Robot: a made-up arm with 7 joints.
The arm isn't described. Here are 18 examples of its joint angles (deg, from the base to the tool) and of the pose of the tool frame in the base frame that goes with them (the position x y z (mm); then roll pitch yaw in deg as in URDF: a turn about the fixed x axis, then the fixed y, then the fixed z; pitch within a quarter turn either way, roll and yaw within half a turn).
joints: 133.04 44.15 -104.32 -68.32 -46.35 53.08 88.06
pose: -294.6 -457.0 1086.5 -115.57 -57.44 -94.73
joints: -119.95 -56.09 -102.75 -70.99 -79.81 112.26 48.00
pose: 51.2 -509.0 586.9 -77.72 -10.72 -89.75
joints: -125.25 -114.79 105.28 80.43 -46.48 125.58 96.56
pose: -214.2 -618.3 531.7 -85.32 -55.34 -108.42
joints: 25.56 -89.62 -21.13 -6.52 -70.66 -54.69 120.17
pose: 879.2 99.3 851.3 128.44 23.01 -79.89
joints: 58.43 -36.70 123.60 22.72 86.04 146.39 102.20
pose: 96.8 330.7 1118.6 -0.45 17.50 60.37
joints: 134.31 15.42 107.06 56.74 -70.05 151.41 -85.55
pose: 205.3 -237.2 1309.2 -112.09 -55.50 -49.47
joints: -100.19 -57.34 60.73 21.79 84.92 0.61 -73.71
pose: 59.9 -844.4 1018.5 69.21 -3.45 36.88
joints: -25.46 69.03 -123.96 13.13 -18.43 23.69 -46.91
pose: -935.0 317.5 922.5 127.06 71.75 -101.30
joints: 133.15 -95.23 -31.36 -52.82 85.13 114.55 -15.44
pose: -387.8 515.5 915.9 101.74 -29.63 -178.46
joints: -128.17 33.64 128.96 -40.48 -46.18 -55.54 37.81
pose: -141.8 249.2 1492.6 141.11 41.51 4.33
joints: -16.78 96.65 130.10 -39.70 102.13 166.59 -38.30
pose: -718.6 -11.3 691.6 118.64 -30.19 153.75
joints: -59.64 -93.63 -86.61 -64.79 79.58 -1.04 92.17
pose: 721.8 -342.2 576.9 -124.16 54.61 65.65
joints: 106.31 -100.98 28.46 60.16 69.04 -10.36 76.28
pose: -356.3 343.4 27.6 -22.35 -33.76 169.64
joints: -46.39 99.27 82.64 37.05 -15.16 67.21 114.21
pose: -656.1 715.1 583.5 85.62 30.06 92.29
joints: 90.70 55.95 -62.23 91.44 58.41 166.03 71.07
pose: 411.1 -271.9 894.4 -86.58 -21.46 -71.48
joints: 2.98 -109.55 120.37 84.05 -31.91 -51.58 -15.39
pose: 303.3 435.7 638.3 163.91 20.91 -103.22
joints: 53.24 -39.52 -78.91 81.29 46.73 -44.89 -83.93
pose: 696.4 -242.0 727.3 -166.97 23.05 -168.78
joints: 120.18 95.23 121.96 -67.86 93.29 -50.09 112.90
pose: 898.7 -227.0 703.1 -78.54 43.01 90.11
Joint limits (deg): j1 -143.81..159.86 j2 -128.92..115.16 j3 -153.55..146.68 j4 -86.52..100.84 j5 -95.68..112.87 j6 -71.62..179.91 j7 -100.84..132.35
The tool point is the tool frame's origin. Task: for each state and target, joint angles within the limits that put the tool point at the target. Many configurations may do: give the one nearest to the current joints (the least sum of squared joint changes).
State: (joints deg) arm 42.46 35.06 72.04 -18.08 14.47 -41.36 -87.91
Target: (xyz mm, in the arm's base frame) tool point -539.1 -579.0 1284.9
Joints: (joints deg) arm 32.68 54.01 71.10 -18.57 18.67 -36.64 -89.19
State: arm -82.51 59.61 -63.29 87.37 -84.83 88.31 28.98
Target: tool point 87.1 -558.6 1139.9
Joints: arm -45.47 12.37 -37.30 100.73 -92.76 80.74 30.99
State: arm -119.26 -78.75 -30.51 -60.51 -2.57 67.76 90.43
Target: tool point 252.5 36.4 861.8
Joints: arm -88.96 -57.44 -62.00 -86.52 -22.19 114.36 98.92
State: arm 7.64 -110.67 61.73 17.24 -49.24 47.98 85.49
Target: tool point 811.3 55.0 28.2
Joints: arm 26.18 -128.27 73.95 -2.61 -52.57 18.24 125.26
